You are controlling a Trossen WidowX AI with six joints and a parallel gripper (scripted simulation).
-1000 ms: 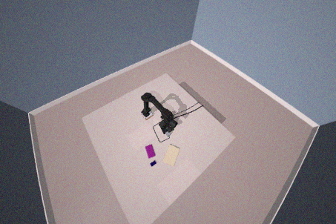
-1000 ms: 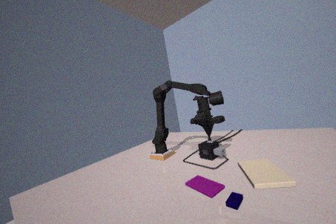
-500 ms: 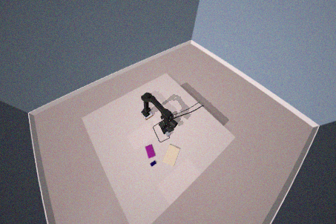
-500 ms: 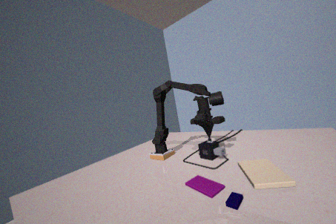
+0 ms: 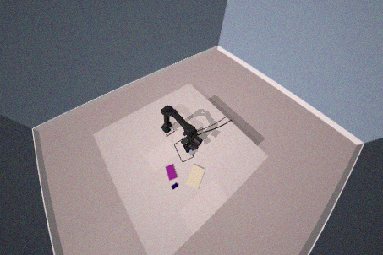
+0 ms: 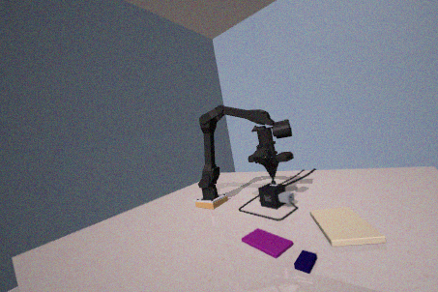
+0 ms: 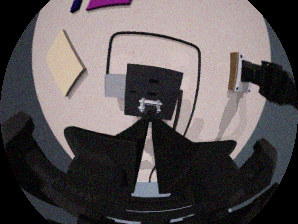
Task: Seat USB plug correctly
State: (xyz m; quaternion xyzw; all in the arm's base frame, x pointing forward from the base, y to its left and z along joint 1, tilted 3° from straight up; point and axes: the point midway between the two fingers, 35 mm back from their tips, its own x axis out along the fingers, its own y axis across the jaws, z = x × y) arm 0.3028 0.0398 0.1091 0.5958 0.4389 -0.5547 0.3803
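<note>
The USB plug lies 20 mm below my gripper tip. The rest, counted from my gripper tip: magenta flat block (40 mm ahead, 290 mm to the right, 100 mm below); then dark blue block (150 mm ahead, 350 mm to the right, 100 mm below); then tan flat slab (230 mm ahead, 170 mm to the right, 100 mm below).
</note>
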